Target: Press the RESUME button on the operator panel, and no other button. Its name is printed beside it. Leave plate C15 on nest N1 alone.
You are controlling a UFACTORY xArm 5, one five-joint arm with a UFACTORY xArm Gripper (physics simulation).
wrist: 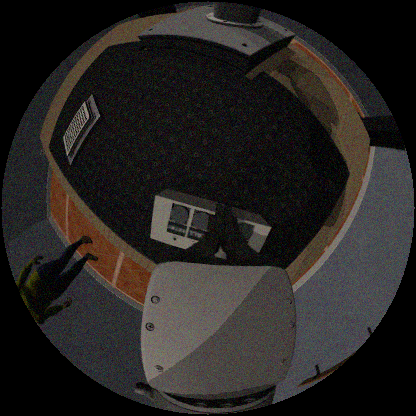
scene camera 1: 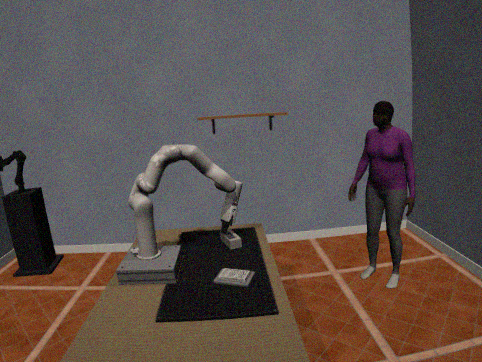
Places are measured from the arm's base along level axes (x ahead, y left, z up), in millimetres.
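Pixels of known places: gripper, between the fingertips: (wrist: pixel 221 213) (scene camera 1: pixel 223 233); arm's base, origin of its link: (scene camera 1: pixel 149 255).
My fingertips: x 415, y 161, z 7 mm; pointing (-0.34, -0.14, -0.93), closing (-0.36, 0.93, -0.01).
Note:
For each thing: its top centre in the pictures, then the offset to it from my fingertips. Level surfaces: height alone.
- operator panel, centre of its top: (wrist: pixel 208 235) (scene camera 1: pixel 230 234) 40 mm ahead, 3 mm left, 14 mm down
- Plate C15, centre of its top: (wrist: pixel 73 127) (scene camera 1: pixel 234 273) 18 mm back, 401 mm right, 44 mm down
- black mat, height of its surface: 70 mm down
- wooden table, height of its surface: 83 mm down
The operator panel (scene camera 1: pixel 233 241) (wrist: pixel 161 220) is a pale box near the far end of the black mat. In the wrist view, two round grey buttons show on its left part, and another, at the right, is partly covered by the fingers. The labels are too dark to read, so I cannot tell which button is RESUME. My gripper (scene camera 1: pixel 225 230) (wrist: pixel 221 213) is shut and empty, its dark fingers low over the panel, right of the two visible buttons. Contact with a button cannot be made out. Plate C15 (scene camera 1: pixel 235 275) (wrist: pixel 76 124), pale with many wells, sits on its low nest, apart from the panel.
The black mat (scene camera 1: pixel 200 302) (wrist: pixel 200 125) lies on the wooden table (scene camera 1: pixel 120 325). The arm's grey base block (scene camera 1: pixel 147 275) (wrist: pixel 200 30) stands at its left in the scene view. A person (scene camera 1: pixel 390 160) stands on the floor to the right. A wall shelf (scene camera 1: pixel 242 117) hangs behind.

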